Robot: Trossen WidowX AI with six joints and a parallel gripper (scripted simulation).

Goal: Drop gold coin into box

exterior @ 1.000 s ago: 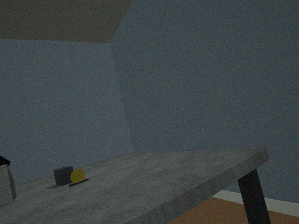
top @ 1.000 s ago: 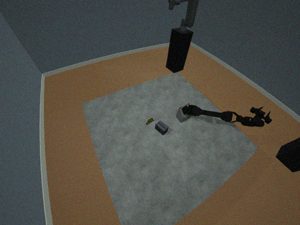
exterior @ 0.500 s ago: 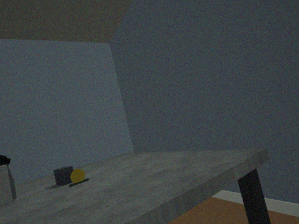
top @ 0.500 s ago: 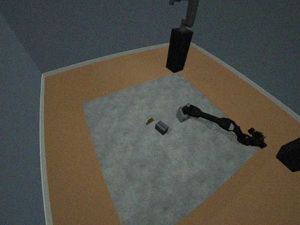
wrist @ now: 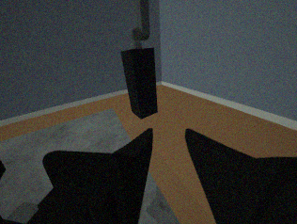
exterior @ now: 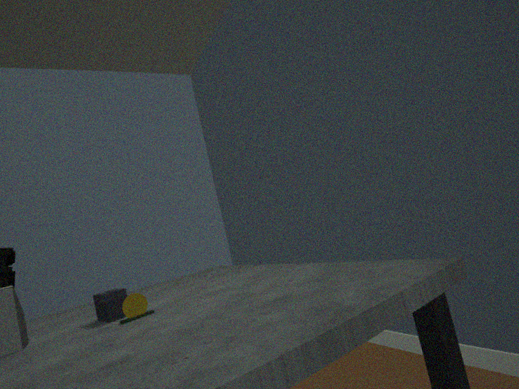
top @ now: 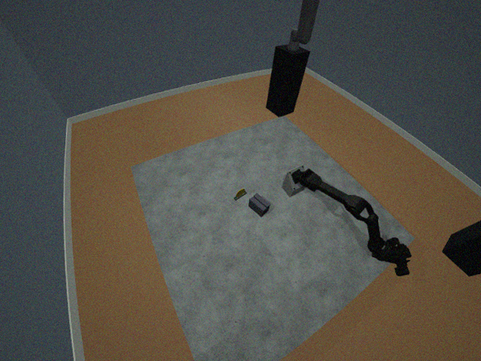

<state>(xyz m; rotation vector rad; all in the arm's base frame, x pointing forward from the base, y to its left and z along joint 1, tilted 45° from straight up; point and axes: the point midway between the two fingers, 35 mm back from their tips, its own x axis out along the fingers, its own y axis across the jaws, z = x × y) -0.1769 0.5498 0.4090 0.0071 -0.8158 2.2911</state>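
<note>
Now: gripper tip 51 cm short of the gold coin and 83 cm to the left of it.
</note>
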